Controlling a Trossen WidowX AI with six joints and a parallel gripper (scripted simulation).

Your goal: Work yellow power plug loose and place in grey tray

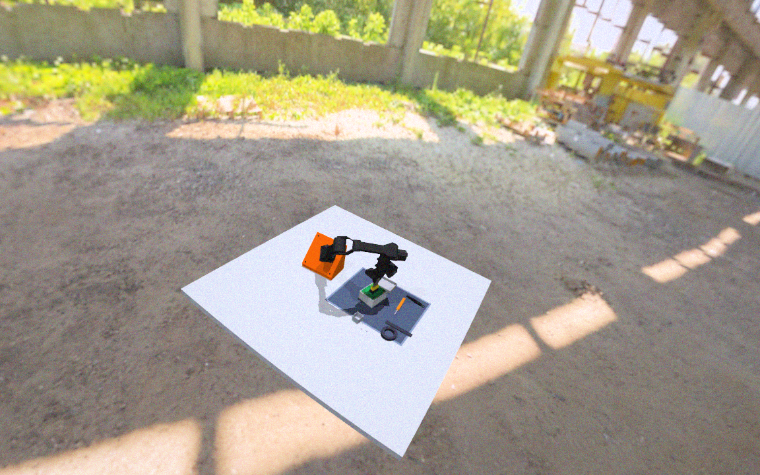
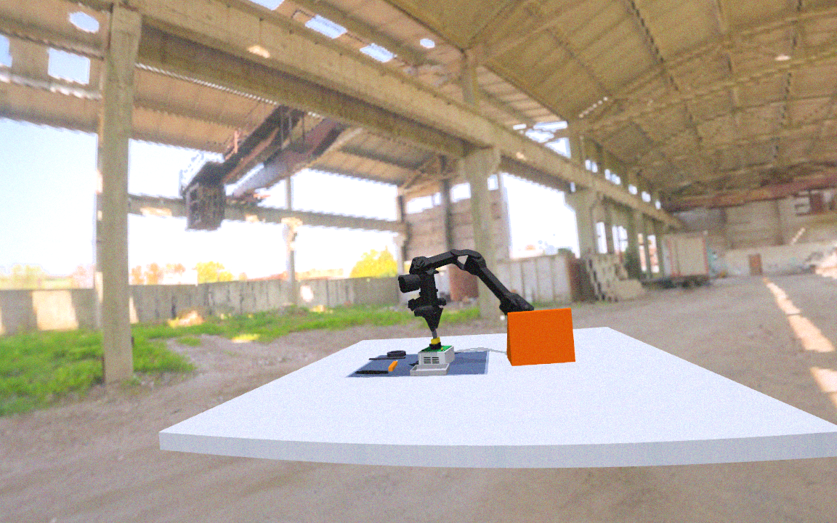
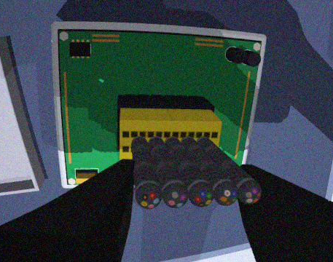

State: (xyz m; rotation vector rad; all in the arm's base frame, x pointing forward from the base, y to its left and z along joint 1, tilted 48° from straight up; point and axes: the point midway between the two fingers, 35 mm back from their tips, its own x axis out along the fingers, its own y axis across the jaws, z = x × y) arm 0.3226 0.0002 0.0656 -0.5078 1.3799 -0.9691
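Now: gripper tip 30 mm above the yellow power plug. The rest, counted from my gripper tip: dark mat: 50 mm ahead, 10 mm to the right, 120 mm below; then black rod: 210 mm ahead, 120 mm to the right, 120 mm below.
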